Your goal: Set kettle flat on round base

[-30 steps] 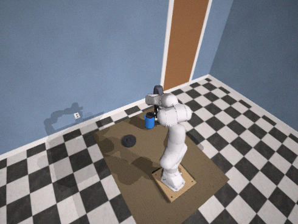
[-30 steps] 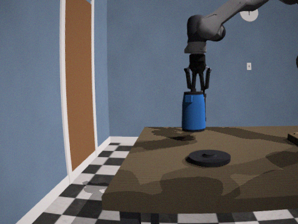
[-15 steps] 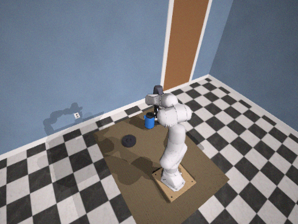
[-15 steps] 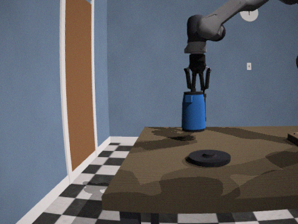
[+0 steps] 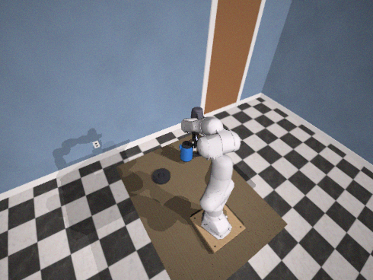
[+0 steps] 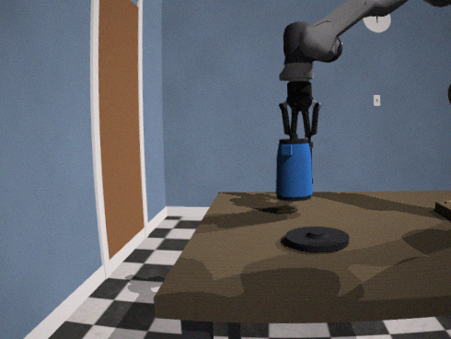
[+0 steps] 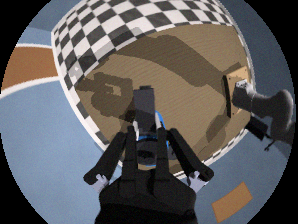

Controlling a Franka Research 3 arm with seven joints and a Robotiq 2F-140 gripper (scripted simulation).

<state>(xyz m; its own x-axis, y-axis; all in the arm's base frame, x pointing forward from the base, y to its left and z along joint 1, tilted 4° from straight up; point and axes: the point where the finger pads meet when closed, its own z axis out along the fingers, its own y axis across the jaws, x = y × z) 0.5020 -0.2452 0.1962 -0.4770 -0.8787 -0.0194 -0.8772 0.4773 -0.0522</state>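
Right now the blue kettle is 50 mm below my hand, 30 mm to the left of it and 10 mm ahead of it. The rest, counted from my hand: round black base (330 mm to the left, 180 mm below, 10 mm ahead).
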